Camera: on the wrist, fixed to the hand. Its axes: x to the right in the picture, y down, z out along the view.
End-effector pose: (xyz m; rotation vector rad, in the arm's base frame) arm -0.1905 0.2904 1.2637 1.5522 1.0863 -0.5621
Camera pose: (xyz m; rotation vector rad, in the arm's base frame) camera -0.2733 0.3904 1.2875 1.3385 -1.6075 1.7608
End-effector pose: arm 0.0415 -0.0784 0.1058 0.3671 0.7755 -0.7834
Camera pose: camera -0.0683 -0.0390 0.0441 1.0194 -0.1600 2.2250
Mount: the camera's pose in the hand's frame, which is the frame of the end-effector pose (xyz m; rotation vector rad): -0.0240 -0.0568 -0.1167 -0.0673 0.3673 3.0958
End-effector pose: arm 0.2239 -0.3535 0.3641 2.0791 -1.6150 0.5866
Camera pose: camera 0.2664 -0.2545 0.4404 1.7525 2.1349 -0.8669
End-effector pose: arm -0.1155 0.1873 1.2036 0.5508 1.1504 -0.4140
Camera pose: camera -0.2427 0.2133 1.1797 1.5519 -0.4349 2.3578
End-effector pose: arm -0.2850 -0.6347 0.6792 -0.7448 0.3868 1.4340
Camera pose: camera -0.2106 -0.7285 0.6236 -0.1752 -0.8995 -1.4562
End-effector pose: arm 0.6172 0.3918 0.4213 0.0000 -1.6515 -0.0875
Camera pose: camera 0.7323 0.3298 0.4035 -2.1448 0.2089 1.9024
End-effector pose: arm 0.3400 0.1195 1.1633 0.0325 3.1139 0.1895
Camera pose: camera 0.3602 0.0485 1.2727 -2.7830 -0.0036 -0.0970
